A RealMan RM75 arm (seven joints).
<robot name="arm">
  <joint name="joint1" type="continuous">
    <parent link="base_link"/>
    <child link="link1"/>
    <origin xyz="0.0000 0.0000 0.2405"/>
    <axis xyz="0 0 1"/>
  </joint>
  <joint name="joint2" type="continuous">
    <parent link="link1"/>
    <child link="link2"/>
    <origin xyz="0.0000 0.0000 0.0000" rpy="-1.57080 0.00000 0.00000"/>
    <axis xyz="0 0 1"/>
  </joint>
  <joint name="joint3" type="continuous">
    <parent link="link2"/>
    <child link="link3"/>
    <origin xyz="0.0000 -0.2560 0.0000" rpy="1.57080 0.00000 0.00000"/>
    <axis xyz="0 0 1"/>
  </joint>
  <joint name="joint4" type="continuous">
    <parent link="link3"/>
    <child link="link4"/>
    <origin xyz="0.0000 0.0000 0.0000" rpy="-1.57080 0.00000 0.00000"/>
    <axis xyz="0 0 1"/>
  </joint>
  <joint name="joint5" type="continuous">
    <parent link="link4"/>
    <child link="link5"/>
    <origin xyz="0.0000 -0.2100 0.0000" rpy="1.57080 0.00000 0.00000"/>
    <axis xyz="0 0 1"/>
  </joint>
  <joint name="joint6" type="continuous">
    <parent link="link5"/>
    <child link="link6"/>
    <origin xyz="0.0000 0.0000 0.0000" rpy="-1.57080 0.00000 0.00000"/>
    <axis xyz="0 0 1"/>
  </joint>
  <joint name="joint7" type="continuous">
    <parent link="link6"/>
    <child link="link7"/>
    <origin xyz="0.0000 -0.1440 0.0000" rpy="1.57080 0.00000 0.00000"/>
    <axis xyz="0 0 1"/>
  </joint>
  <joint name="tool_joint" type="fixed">
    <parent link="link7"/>
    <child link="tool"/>
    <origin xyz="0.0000 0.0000 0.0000"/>
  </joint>
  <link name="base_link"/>
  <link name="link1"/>
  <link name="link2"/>
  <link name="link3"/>
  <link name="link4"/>
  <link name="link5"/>
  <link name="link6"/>
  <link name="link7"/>
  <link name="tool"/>
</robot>
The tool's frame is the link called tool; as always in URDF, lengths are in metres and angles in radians. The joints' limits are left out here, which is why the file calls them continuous.
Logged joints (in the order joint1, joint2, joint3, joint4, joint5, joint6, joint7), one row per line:
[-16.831 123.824 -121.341 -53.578 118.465 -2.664 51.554]
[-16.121 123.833 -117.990 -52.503 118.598 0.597 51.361]
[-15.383 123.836 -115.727 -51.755 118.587 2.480 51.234]
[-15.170 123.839 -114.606 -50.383 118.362 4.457 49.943]
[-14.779 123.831 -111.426 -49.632 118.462 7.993 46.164]
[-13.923 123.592 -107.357 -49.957 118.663 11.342 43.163]
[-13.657 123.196 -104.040 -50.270 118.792 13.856 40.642]
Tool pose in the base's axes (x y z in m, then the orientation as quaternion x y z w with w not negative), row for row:
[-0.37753 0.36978 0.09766 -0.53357 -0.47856 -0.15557 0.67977]
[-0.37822 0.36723 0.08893 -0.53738 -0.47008 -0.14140 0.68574]
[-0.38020 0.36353 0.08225 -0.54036 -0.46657 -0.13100 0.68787]
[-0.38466 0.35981 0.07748 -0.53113 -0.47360 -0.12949 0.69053]
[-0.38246 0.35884 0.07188 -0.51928 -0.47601 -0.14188 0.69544]
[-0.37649 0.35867 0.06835 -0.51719 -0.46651 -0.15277 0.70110]
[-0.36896 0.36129 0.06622 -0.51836 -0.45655 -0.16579 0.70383]
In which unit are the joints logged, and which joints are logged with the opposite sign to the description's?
The joints are logged in degrees. Opposite sign: joint2.
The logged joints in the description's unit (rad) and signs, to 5 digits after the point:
[-0.29376 -2.16114 -2.11780 -0.93511 2.06760 -0.04650 0.89979]
[-0.28136 -2.16129 -2.05931 -0.91635 2.06993 0.01042 0.89642]
[-0.26848 -2.16135 -2.01982 -0.90330 2.06973 0.04328 0.89420]
[-0.26477 -2.16140 -2.00025 -0.87935 2.06581 0.07779 0.87167]
[-0.25794 -2.16126 -1.94475 -0.86624 2.06755 0.13950 0.80571]
[-0.24300 -2.15709 -1.87373 -0.87191 2.07106 0.19796 0.75334]
[-0.23836 -2.15018 -1.81584 -0.87738 2.07331 0.24183 0.70934]

